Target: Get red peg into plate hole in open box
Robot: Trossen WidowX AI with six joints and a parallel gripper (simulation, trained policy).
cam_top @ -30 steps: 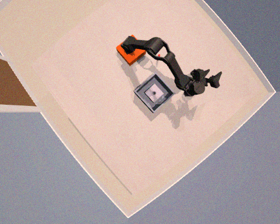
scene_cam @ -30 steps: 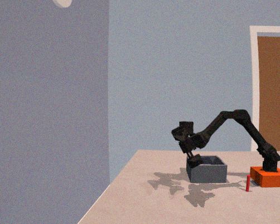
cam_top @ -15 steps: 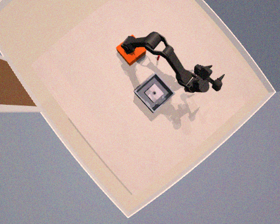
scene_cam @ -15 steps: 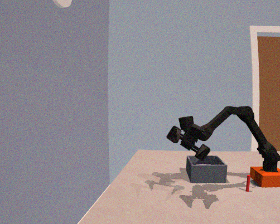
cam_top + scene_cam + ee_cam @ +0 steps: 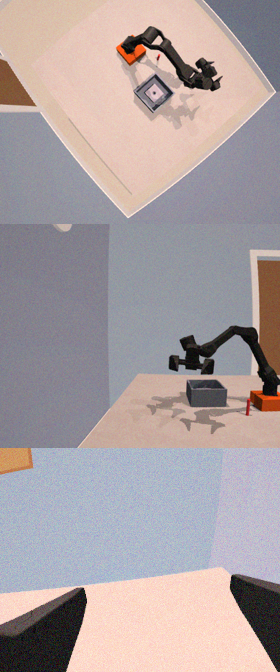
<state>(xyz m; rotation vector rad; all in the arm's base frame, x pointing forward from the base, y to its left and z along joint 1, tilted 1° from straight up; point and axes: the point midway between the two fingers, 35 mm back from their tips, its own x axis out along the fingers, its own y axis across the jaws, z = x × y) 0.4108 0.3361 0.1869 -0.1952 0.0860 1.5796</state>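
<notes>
The red peg lies 27 cm behind my gripper tip, 21 cm to the right of it and 21 cm below it. Round my gripper tip: plate (36 cm to the right, 20 cm below, 6 cm behind); grey box (36 cm to the right, 22 cm below, 6 cm behind).
</notes>
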